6 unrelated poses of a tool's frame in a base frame.
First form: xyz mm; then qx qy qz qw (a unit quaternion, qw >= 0).
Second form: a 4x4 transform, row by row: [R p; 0 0 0 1], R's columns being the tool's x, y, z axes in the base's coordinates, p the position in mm. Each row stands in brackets. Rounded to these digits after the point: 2 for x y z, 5 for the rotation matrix.
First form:
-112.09 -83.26 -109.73 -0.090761 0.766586 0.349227 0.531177
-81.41 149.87 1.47 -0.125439 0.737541 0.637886 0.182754
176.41 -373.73 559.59 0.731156 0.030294 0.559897 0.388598
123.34 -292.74 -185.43 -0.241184 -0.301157 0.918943 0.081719
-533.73 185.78 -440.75 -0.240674 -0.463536 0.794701 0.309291
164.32 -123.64 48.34 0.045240 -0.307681 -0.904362 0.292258
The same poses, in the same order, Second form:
[[-0.41923 -0.51015 0.75099 -112.09], [0.23185 0.73961 0.63185 -83.26], [-0.87778 0.43900 -0.19178 -109.73], [0 0 0 1]]
[[-0.90173 -0.41819 0.10955 -81.41], [0.04812 0.15473 0.98678 149.87], [-0.42961 0.89509 -0.11940 1.47], [0 0 0 1]]
[[0.37120 -0.39085 0.84229 176.41], [0.47945 -0.69615 -0.53433 -373.73], [0.79520 0.60217 -0.07101 559.59], [0 0 0 1]]
[[-0.87030 -0.00492 -0.49249 123.34], [0.29546 -0.80525 -0.51407 -292.74], [-0.39405 -0.59291 0.70227 -185.43], [0 0 0 1]]
[[-0.69283 -0.26847 -0.66926 -533.73], [0.71471 -0.37895 -0.58787 185.78], [-0.09579 -0.88562 0.45442 -440.75], [0 0 0 1]]
[[-0.82508 0.50078 -0.26167 164.32], [-0.55645 -0.63984 0.53007 -123.64], [0.09802 0.58295 0.80657 48.34], [0 0 0 1]]

